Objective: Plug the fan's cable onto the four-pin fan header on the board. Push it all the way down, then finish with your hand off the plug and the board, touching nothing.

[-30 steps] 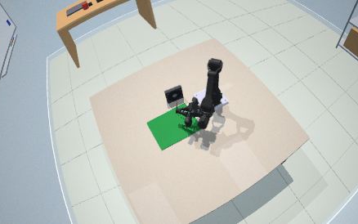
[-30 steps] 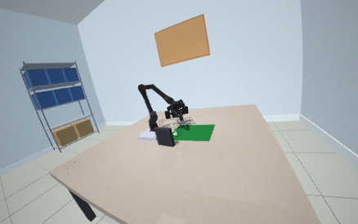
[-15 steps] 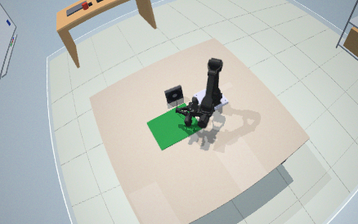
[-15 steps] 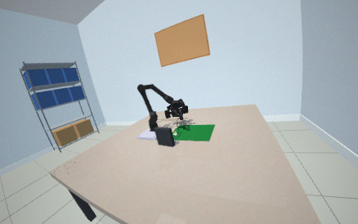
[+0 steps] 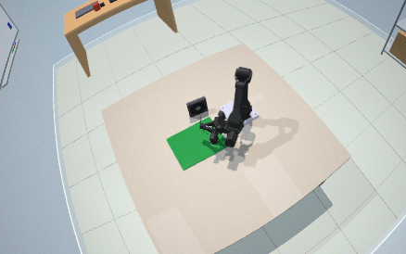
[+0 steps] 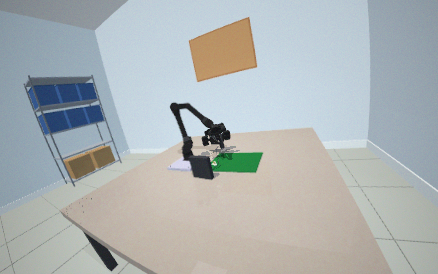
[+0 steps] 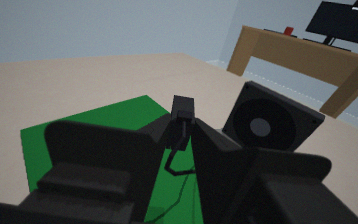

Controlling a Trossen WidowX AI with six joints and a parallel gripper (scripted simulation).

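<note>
Now: gripper tip 120 mm above the fan header, 50 mm to the left of it and 50 mm past it. Round my gripper tip: black plug 10 mm below; black fan 180 mm to the right, 60 mm below, 50 mm behind; green board 130 mm below, 60 mm ahead.
</note>
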